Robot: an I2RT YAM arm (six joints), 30 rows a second.
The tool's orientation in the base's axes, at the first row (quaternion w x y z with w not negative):
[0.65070, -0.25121, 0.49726, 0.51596]
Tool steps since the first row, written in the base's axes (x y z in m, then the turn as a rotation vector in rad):
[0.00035, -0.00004, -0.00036, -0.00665, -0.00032, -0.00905]
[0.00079, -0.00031, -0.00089, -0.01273, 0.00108, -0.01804]
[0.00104, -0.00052, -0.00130, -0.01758, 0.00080, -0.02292]
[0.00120, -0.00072, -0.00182, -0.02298, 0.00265, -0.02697]
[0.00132, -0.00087, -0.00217, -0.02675, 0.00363, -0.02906]
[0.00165, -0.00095, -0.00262, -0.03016, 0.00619, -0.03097]
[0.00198, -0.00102, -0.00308, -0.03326, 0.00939, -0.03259]
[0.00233, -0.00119, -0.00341, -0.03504, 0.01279, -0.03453]
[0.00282, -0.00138, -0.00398, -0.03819, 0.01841, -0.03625]
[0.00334, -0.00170, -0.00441, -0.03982, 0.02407, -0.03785]
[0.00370, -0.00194, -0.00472, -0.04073, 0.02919, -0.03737]
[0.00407, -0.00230, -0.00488, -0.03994, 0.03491, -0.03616]
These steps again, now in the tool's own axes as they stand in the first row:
[0.00030, -0.00040, -0.00003, 0.00825, 0.00433, -0.00628]
[0.00065, -0.00100, -0.00029, 0.01715, 0.00874, -0.01087]
[0.00093, -0.00138, -0.00053, 0.02159, 0.01220, -0.01484]
[0.00131, -0.00169, -0.00083, 0.02618, 0.01705, -0.01692]
[0.00156, -0.00192, -0.00104, 0.02859, 0.02047, -0.01835]
[0.00193, -0.00233, -0.00115, 0.03149, 0.02413, -0.01824]
[0.00231, -0.00275, -0.00126, 0.03439, 0.02778, -0.01737]
[0.00253, -0.00319, -0.00139, 0.03763, 0.03022, -0.01594]
[0.00295, -0.00381, -0.00157, 0.04165, 0.03472, -0.01310]
[0.00319, -0.00448, -0.00180, 0.04553, 0.03785, -0.00958]
[0.00336, -0.00495, -0.00198, 0.04728, 0.04053, -0.00545]
[0.00334, -0.00544, -0.00220, 0.04857, 0.04198, 0.00012]

